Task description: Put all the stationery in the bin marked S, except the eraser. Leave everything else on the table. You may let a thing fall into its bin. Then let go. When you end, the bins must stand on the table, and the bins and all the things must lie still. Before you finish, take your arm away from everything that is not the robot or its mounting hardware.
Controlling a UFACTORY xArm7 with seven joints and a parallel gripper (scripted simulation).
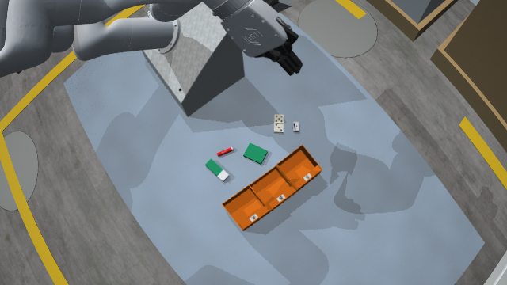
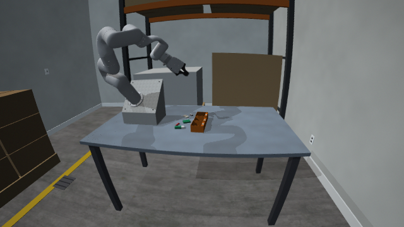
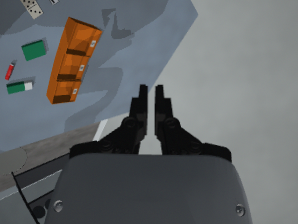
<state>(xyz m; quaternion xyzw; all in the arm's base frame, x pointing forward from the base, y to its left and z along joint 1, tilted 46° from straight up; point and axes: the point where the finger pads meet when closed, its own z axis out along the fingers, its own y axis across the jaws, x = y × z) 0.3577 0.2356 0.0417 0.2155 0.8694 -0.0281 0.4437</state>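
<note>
The orange bin lies 13 cm ahead of my hand, 12 cm to the right of it and 32 cm below it. Round my hand: dotted domino 1 cm behind, 34 cm below; then grey sharpener 2 cm ahead, 3 cm to the left, 34 cm below; then green block 2 cm ahead, 10 cm to the right, 34 cm below.
</note>
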